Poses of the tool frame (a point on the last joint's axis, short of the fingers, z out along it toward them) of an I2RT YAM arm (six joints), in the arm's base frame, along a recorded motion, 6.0 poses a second.
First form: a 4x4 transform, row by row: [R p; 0 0 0 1], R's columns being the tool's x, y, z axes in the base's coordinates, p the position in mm. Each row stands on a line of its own.
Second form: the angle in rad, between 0 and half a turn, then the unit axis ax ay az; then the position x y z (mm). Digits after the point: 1 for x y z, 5 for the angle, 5 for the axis.
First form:
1:
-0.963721, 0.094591, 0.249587, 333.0
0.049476, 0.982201, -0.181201, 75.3
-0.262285, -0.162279, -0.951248, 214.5
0, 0, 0, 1
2:
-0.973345, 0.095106, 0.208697, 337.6
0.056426, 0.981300, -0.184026, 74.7
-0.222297, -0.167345, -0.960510, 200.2
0, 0, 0, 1
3:
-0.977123, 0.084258, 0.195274, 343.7
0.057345, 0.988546, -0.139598, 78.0
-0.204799, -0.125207, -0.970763, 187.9
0, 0, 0, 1
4:
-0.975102, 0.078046, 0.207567, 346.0
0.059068, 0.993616, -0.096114, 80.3
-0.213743, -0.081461, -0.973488, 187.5
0, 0, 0, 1
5:
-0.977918, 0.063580, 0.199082, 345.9
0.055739, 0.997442, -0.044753, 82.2
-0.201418, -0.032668, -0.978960, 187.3
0, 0, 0, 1
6:
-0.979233, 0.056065, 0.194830, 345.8
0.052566, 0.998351, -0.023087, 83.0
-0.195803, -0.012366, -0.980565, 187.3
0, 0, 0, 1
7:
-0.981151, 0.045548, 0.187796, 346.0
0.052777, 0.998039, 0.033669, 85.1
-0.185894, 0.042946, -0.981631, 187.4
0, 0, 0, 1
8:
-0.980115, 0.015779, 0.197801, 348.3
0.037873, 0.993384, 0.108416, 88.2
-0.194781, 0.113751, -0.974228, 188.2
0, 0, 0, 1
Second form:
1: 2.88157, 0.03680, 0.99546, -0.08774, 333.0, 75.3, 214.5
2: 2.92334, 0.03852, 0.99526, -0.08932, 337.6, 74.7, 200.2
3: 2.93960, 0.03587, 0.99710, -0.06708, 343.7, 78.0, 187.9
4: 2.92900, 0.03472, 0.99838, -0.04497, 346.0, 80.3, 187.5
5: 2.93985, 0.03015, 0.99935, -0.01957, 345.9, 82.2, 187.3
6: 2.94493, 0.02743, 0.99958, -0.00895, 345.8, 83.0, 187.3
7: 2.95355, 0.02481, 0.99951, 0.01933, 346.0, 85.1, 187.4
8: 2.94368, 0.01357, 0.99833, 0.05618, 348.3, 88.2, 188.2
